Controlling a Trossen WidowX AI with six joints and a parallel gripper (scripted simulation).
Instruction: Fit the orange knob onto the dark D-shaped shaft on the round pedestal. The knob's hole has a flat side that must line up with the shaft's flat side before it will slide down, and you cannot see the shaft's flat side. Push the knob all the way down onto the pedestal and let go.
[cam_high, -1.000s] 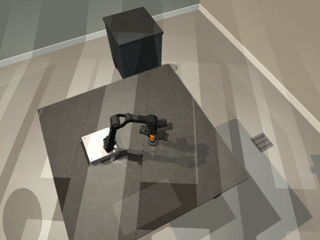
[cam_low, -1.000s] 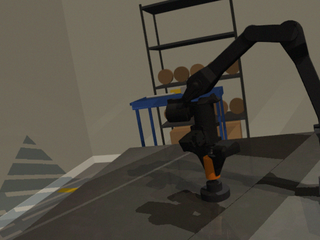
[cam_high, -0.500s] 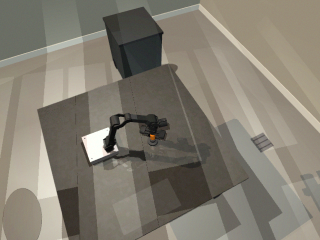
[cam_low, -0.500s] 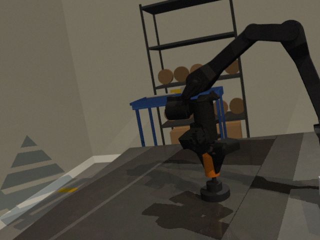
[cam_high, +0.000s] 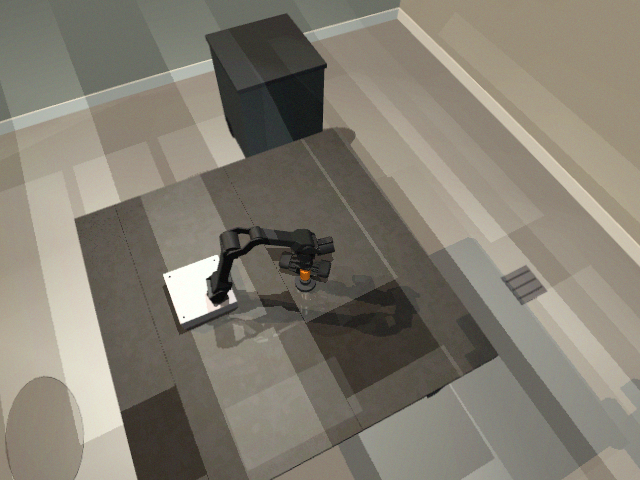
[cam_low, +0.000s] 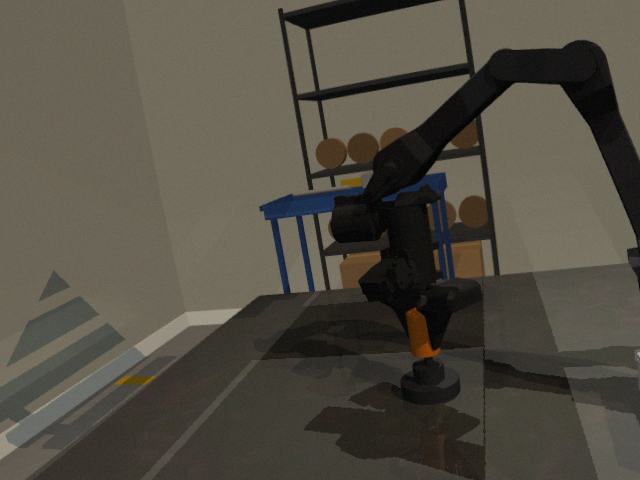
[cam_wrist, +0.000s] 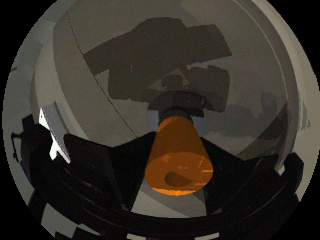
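Right now my gripper tip is 4 cm above the round dark pedestal. From my gripper tip the other things lie so: orange knob: 2 cm above.
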